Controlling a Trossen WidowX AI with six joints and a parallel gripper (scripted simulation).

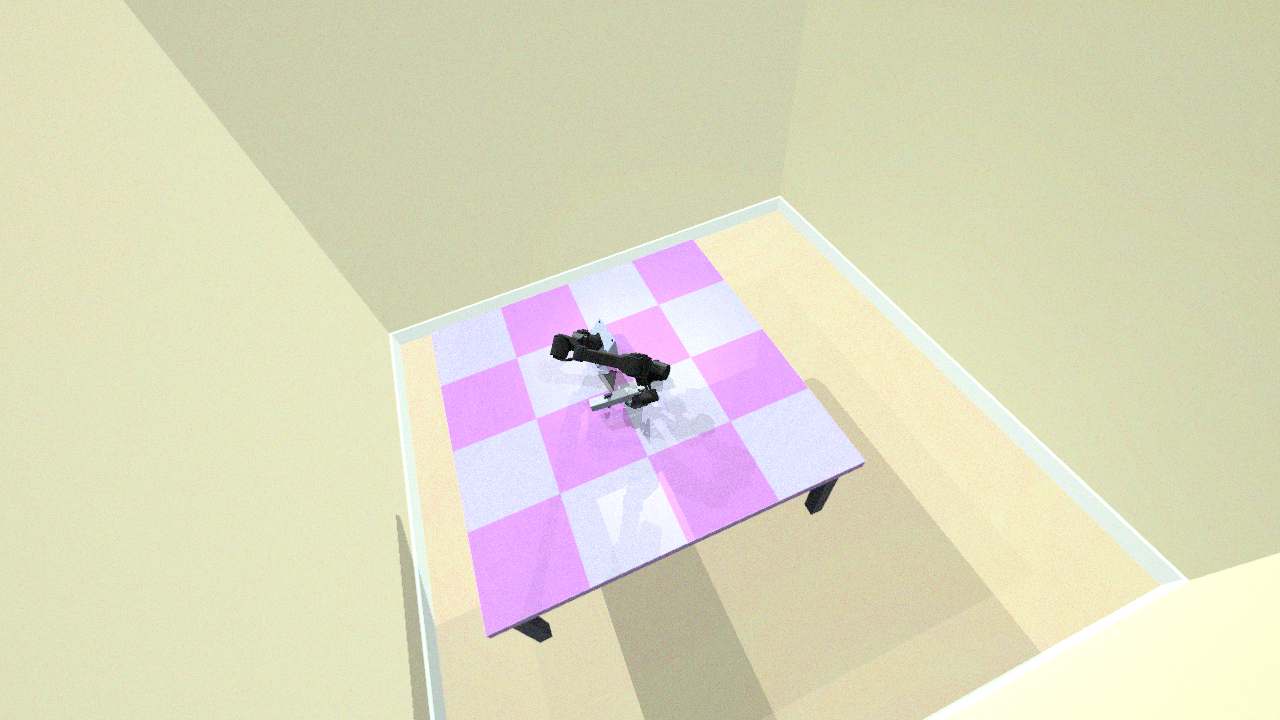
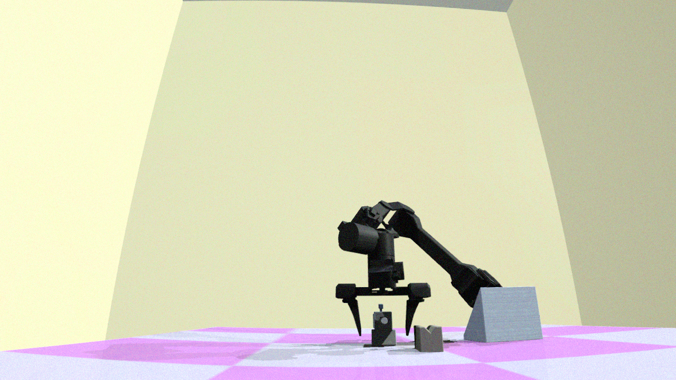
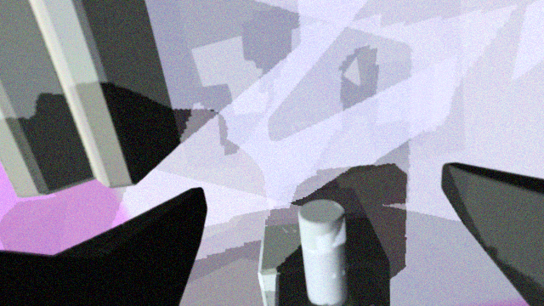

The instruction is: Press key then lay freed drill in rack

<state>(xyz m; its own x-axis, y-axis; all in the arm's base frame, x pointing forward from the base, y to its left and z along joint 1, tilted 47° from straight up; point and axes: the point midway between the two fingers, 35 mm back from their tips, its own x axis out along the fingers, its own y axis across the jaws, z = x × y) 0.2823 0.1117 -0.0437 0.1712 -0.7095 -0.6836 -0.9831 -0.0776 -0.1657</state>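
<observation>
Now: gripper tip 6 cm to the left of the drill, 3 cm below it and 1 cm past it. The rest, counted from my gripper tip: key 14 cm to the right, 3 cm above, 1 cm behind; then grey holder block 11 cm to the right, 2 cm above, 1 cm behind; then rack 7 cm behind, 6 cm to the left.
</observation>
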